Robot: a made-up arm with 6 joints. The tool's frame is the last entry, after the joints. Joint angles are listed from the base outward. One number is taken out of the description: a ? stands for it. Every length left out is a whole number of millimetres.
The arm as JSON. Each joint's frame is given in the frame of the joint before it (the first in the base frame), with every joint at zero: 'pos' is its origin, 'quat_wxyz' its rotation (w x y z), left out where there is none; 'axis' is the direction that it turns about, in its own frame. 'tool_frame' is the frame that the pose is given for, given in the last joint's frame.
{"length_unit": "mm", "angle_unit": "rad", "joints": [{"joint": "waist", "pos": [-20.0, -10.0, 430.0], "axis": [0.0, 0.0, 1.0]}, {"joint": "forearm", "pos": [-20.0, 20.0, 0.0], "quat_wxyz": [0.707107, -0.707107, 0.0, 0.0], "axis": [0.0, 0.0, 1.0]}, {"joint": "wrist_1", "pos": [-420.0, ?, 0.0], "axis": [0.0, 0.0, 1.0]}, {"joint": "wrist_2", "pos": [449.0, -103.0, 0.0], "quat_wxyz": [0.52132, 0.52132, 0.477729, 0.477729], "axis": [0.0, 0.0, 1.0]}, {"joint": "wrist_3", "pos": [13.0, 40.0, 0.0], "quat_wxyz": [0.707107, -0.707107, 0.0, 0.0], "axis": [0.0, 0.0, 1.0]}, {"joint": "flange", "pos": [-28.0, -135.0, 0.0], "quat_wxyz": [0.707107, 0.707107, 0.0, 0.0], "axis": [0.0, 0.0, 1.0]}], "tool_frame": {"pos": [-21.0, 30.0, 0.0], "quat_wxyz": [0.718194, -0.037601, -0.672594, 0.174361]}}
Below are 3 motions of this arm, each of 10 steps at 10 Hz.
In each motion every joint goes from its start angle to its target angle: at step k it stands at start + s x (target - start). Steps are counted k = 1, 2, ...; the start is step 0. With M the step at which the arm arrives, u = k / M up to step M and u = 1 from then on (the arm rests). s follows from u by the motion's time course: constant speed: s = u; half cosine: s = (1 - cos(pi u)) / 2; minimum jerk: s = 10 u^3 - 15 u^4 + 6 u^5.
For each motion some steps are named. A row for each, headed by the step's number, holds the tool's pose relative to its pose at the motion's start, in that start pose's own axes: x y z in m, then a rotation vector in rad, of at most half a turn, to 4 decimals.
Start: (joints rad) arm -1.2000 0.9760 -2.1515 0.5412 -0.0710 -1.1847
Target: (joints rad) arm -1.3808 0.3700 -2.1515 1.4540 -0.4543 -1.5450
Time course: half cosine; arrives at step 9
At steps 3, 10:
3: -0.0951 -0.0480 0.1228 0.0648 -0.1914 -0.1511
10: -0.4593 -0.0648 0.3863 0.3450 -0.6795 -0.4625

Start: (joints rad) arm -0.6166 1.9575 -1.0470 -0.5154 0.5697 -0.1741
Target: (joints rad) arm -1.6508 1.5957 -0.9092 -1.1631 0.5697 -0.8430
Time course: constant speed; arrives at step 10
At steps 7, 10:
7: -0.0876 -0.3039 -0.3140 -0.0249 0.3482 -0.3320
10: -0.1324 -0.3390 -0.4943 -0.0216 0.6133 -0.3731

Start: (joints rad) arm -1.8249 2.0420 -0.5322 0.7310 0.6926 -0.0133
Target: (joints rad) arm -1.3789 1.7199 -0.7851 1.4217 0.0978 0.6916
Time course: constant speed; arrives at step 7
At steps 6, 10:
6: -0.1174 0.2330 -0.1215 0.3769 -0.4372 0.8305
10: -0.1385 0.2537 -0.1607 0.4773 -0.4205 0.9784

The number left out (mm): -50.0
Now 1 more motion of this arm.
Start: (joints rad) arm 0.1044 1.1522 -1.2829 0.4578 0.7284 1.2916
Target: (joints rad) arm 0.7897 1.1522 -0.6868 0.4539 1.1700 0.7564
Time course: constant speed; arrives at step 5
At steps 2, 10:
2: 0.0323 -0.1970 -0.0647 -0.1758 0.2803 -0.5025
10: -0.0789 -0.4818 -0.1273 -0.4878 0.8024 -1.2105

